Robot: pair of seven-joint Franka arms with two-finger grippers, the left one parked.
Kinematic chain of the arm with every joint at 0, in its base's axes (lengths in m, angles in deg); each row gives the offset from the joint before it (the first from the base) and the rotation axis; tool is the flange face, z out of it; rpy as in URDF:
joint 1: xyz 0 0 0.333 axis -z
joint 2: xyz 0 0 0 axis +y
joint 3: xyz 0 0 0.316 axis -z
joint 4: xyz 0.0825 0 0 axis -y
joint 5: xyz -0.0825 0 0.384 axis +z
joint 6: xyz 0 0 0 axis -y
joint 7: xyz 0.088 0 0 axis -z
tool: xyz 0 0 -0.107 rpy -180 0 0
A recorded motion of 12 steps. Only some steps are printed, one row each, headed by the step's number.
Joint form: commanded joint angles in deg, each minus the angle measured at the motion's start. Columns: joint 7, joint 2, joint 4, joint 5, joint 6, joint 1, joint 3.
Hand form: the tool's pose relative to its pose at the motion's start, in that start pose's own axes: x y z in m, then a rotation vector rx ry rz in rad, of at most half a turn. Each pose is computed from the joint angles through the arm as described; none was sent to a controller.
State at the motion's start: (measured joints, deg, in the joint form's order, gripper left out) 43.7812 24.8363 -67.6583 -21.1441 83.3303 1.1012 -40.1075
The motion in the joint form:
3: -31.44 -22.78 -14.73 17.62 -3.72 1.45 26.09
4: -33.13 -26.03 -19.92 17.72 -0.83 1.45 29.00
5: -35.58 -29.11 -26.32 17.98 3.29 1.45 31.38
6: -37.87 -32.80 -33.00 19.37 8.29 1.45 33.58
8: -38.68 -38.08 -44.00 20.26 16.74 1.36 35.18
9: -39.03 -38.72 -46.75 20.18 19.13 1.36 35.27
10: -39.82 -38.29 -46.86 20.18 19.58 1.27 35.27
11: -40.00 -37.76 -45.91 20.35 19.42 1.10 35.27
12: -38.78 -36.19 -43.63 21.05 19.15 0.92 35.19
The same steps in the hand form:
3: -0.0170 0.2033 -0.0503 0.0428 -0.0742 -0.1323
4: -0.0212 0.2279 -0.0402 0.0381 -0.0607 -0.1127
5: -0.0259 0.2471 -0.0203 0.0402 -0.0499 -0.1168
6: -0.0350 0.2642 -0.0042 0.0670 -0.0213 -0.1190
8: -0.0532 0.2758 0.0297 0.0856 0.0225 -0.1046
9: -0.0557 0.2757 0.0437 0.0844 0.0278 -0.1096
10: -0.0535 0.2742 0.0475 0.0847 0.0269 -0.1253
11: -0.0505 0.2722 0.0441 0.0889 0.0312 -0.1307
12: -0.0416 0.2679 0.0385 0.1042 0.0362 -0.1115

